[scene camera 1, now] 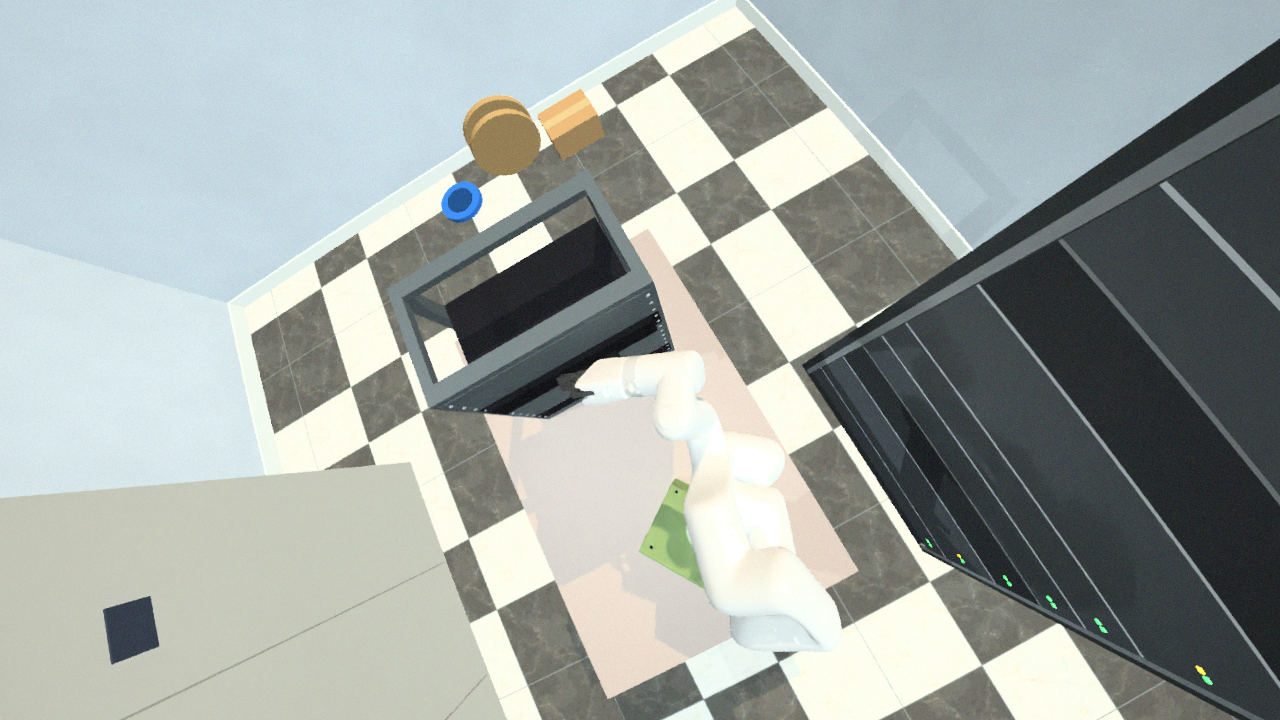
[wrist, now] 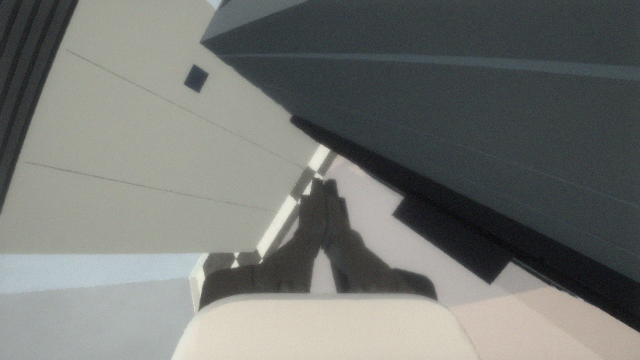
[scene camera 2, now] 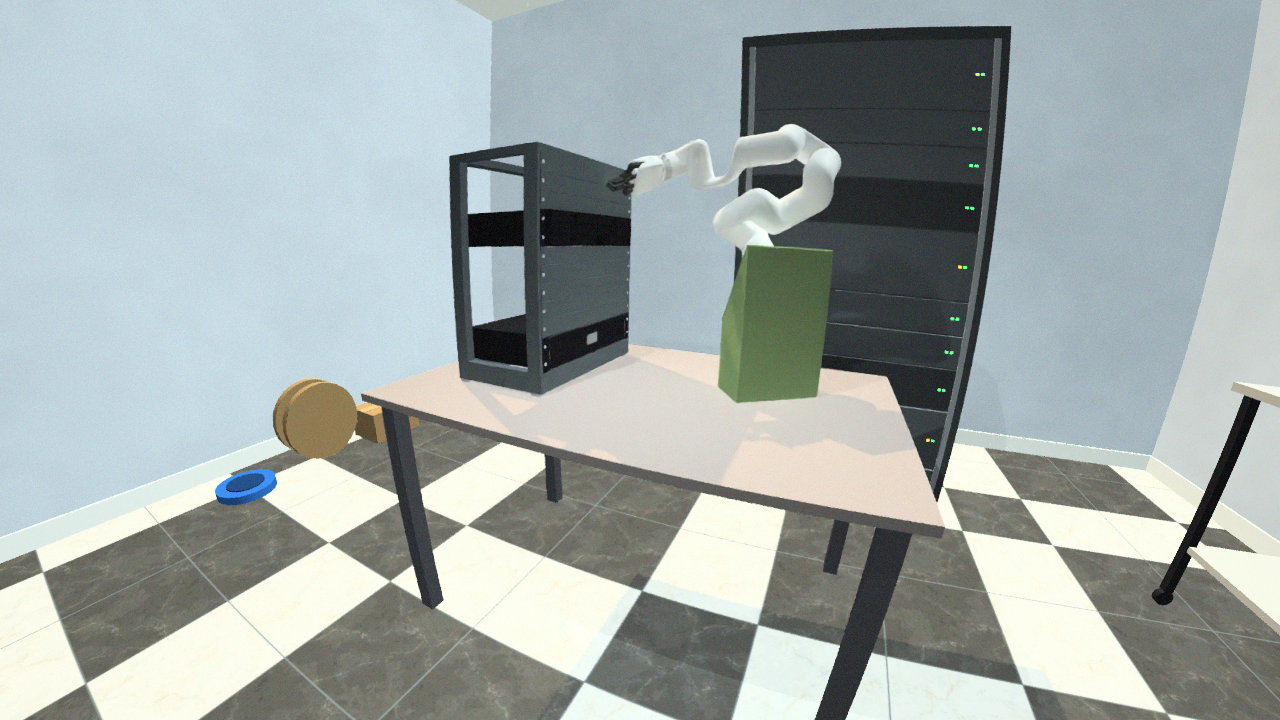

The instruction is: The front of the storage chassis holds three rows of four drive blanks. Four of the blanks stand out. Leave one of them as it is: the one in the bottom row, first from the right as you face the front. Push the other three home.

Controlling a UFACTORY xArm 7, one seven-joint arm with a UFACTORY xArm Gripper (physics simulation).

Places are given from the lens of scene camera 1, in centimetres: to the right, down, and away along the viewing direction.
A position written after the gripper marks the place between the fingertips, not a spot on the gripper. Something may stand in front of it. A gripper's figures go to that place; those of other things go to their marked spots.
gripper (scene camera 1: pixel 560 382): -16, 5, 78
rack frame (scene camera 1: pixel 586 296): -13, -15, 88
